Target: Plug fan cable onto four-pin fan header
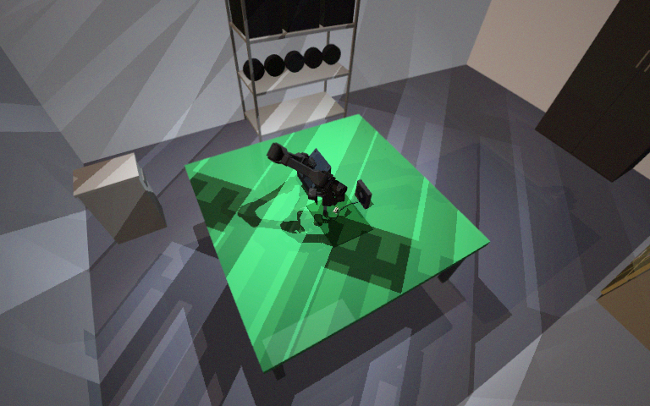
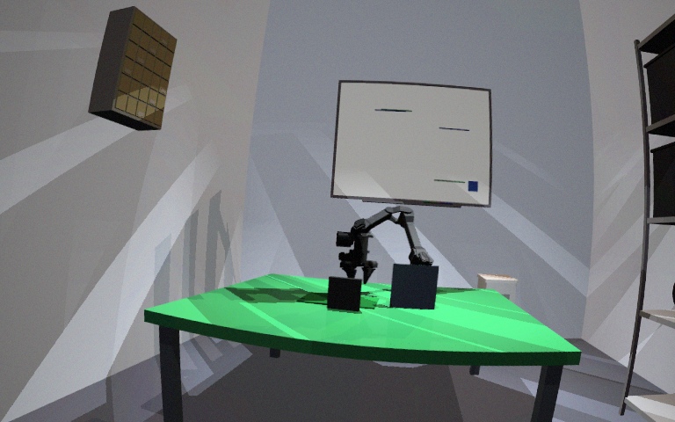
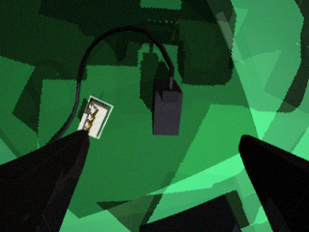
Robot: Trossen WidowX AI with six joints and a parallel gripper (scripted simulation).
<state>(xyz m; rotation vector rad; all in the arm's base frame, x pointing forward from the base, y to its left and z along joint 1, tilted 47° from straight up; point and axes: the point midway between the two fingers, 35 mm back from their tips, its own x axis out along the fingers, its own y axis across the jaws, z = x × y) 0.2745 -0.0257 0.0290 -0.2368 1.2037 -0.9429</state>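
Now: gripper tip 4 cm above the fan plug. From my gripper tip the other things lie so: dark green board: 8 cm below, 6 cm ahead, 5 cm to the left; then black fan: 22 cm to the left, 1 cm below, 1 cm ahead.
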